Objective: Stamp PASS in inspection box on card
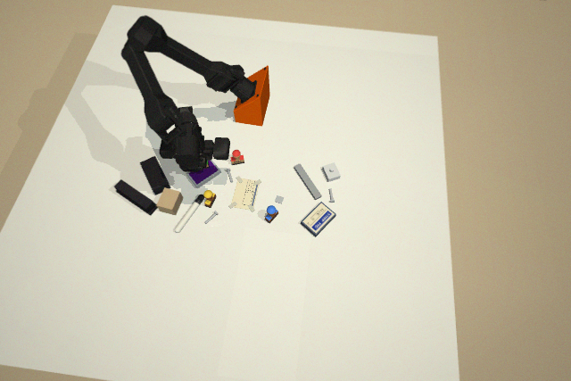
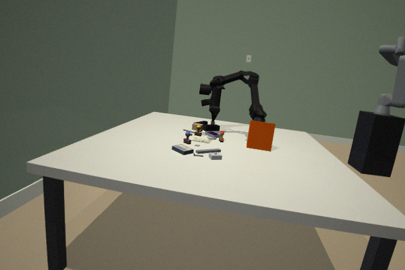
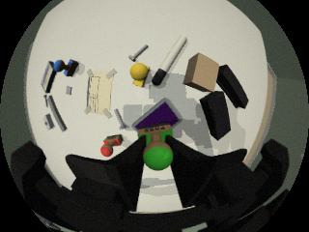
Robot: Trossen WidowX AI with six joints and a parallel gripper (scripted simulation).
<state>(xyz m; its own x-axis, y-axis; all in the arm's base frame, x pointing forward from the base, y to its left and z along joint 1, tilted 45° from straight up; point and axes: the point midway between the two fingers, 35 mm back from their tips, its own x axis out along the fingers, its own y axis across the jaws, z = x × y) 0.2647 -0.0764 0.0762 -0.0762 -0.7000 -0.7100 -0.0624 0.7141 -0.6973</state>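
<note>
The cream card lies 40 mm ahead of my gripper tip, 130 mm to the left of it and 100 mm below it. Also, from my gripper tip: purple ink pad 10 mm behind, 10 mm to the right, 90 mm below; green-knobbed stamp right at my gripper tip; yellow stamp 80 mm ahead, 30 mm to the left, 80 mm below.
</note>
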